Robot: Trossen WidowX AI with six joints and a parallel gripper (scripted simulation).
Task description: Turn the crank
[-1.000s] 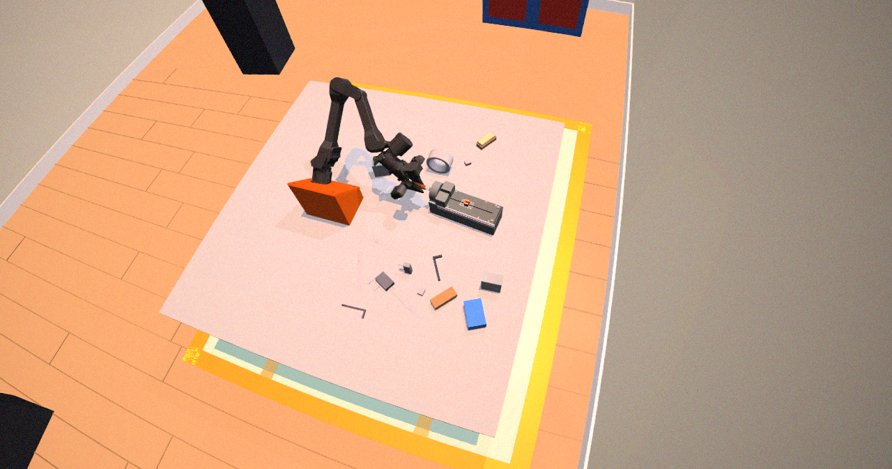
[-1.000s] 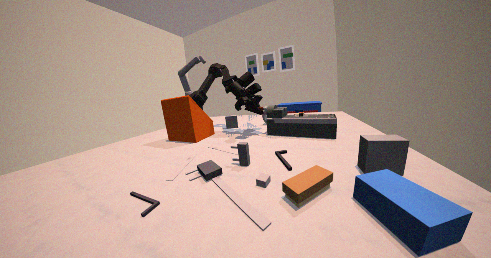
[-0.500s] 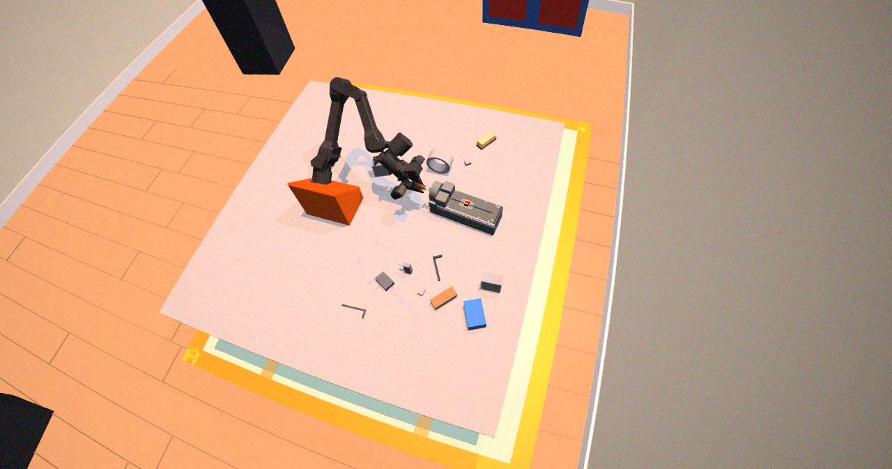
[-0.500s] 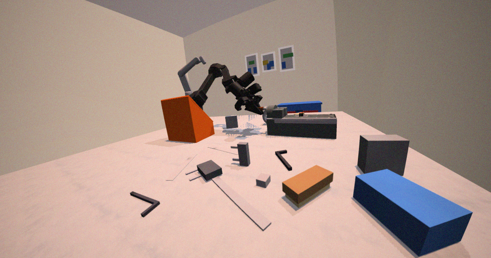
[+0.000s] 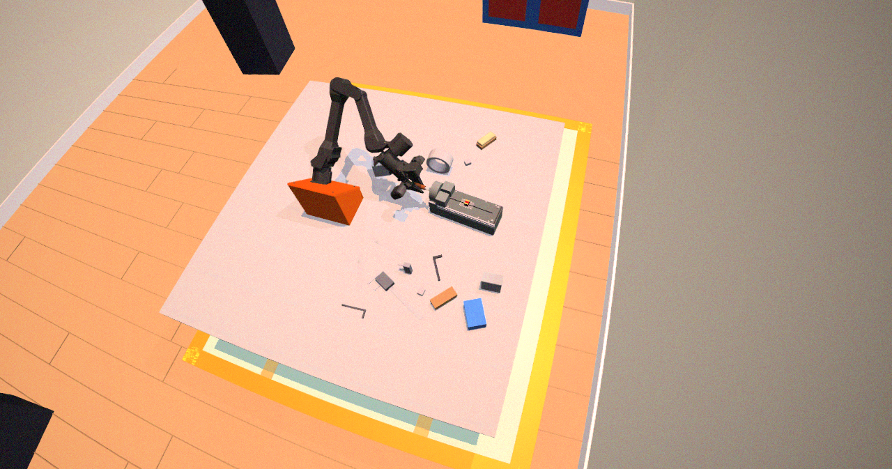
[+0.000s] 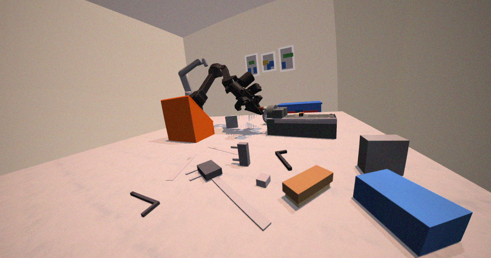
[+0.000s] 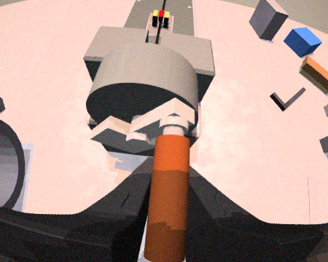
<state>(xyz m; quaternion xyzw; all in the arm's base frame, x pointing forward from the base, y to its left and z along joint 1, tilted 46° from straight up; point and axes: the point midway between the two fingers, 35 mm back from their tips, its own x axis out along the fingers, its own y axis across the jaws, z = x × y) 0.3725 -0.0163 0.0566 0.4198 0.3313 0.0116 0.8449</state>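
My gripper tip is now 20 mm past the crank handle and 30 mm below it. Also, from my gripper tip: red pointer (160 mm ahead, 30 mm to the right, 10 mm below); blue block (240 mm ahead, 420 mm to the right, 70 mm below).
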